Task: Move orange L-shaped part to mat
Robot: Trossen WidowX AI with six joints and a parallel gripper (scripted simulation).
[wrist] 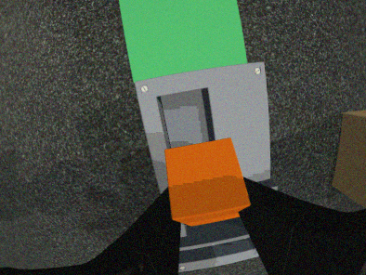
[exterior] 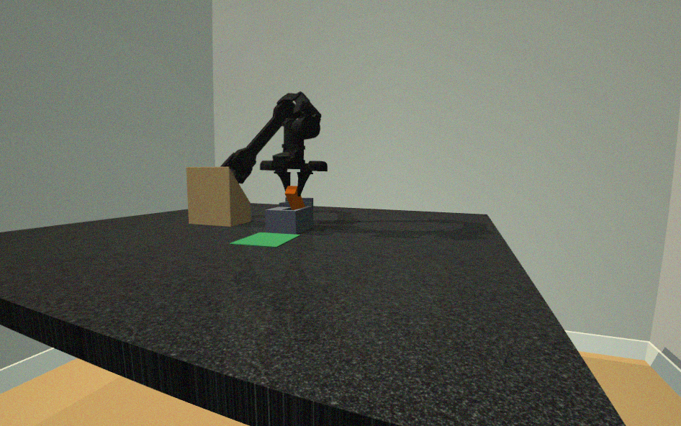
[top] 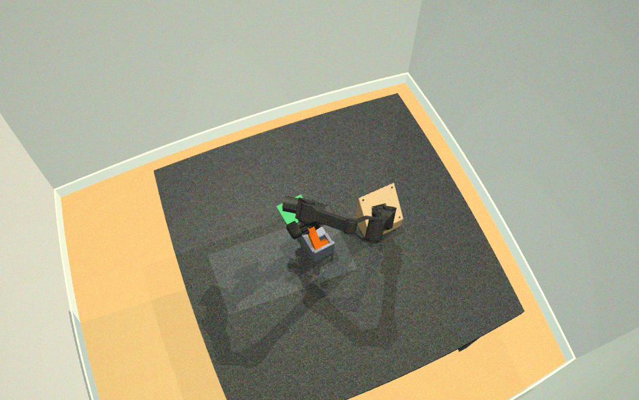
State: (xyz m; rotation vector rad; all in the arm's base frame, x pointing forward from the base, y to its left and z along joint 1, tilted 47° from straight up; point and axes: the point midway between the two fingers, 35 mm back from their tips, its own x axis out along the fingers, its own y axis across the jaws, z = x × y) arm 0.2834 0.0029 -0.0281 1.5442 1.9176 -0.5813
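Now: the green mat 1 cm ahead of my gripper tip, 14 cm to the right of it and 11 cm below it. Also, from my gripper tip: orange L-shaped part 2 cm behind, 3 cm to the left, 3 cm below.
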